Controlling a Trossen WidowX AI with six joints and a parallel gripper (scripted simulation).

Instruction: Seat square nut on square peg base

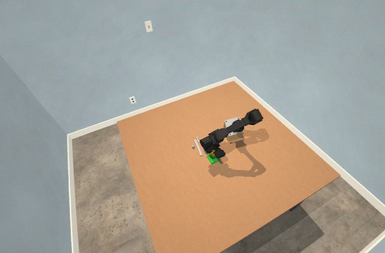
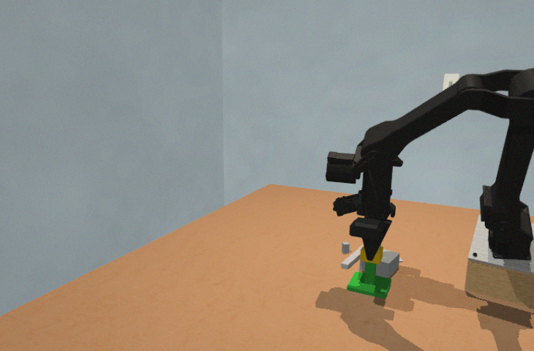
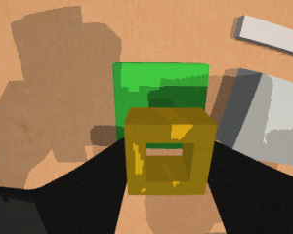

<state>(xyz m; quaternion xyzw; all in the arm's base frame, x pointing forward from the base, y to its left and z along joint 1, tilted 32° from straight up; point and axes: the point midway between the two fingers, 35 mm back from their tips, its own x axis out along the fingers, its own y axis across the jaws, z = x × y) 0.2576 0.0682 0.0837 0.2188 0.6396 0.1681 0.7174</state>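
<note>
Now: the grey block 10 cm to the right of my hand, 9 cm below it and 1 cm behind it. Round my hand: small grey cube: 16 cm to the right, 9 cm below, 9 cm ahead; grey bar: 15 cm to the right, 10 cm below, 5 cm ahead.
</note>
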